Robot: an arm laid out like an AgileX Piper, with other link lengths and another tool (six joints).
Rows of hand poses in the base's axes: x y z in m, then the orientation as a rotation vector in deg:
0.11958 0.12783 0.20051 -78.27 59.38 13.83
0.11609 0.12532 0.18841 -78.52 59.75 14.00
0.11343 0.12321 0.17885 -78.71 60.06 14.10
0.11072 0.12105 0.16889 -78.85 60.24 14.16
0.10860 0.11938 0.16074 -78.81 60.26 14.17
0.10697 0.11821 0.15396 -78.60 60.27 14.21
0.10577 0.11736 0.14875 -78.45 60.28 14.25
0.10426 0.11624 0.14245 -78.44 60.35 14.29
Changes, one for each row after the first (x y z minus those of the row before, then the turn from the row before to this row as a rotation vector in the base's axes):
-0.00349 -0.00251 -0.01210 -0.26 0.39 0.03
-0.00266 -0.00211 -0.00956 -0.22 0.30 -0.01
-0.00271 -0.00216 -0.00996 -0.15 0.18 0.01
-0.00212 -0.00167 -0.00815 0.03 0.02 -0.02
-0.00163 -0.00117 -0.00678 0.19 0.01 -0.08
-0.00120 -0.00085 -0.00521 0.14 0.01 -0.05
-0.00151 -0.00112 -0.00630 0.00 0.07 -0.02

